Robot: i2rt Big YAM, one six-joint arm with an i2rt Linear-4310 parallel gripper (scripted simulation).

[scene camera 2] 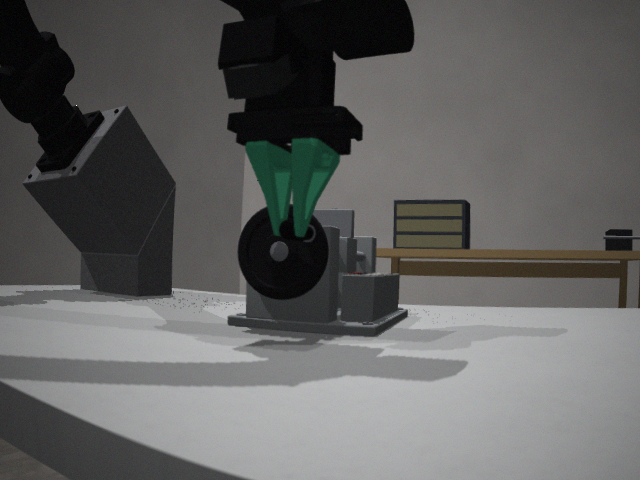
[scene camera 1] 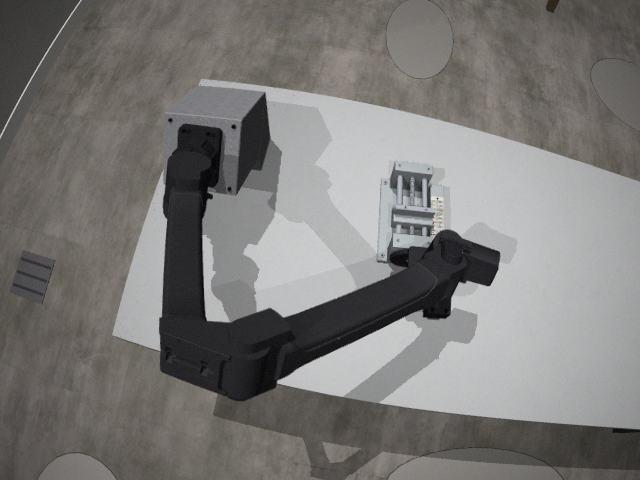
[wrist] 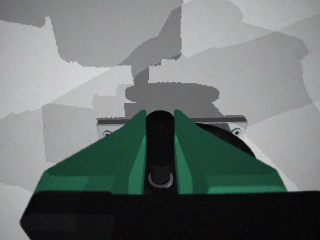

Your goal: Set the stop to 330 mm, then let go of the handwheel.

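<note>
My gripper is there to see, and the wrist view shows it as well. I also see a black crank handle.
</note>
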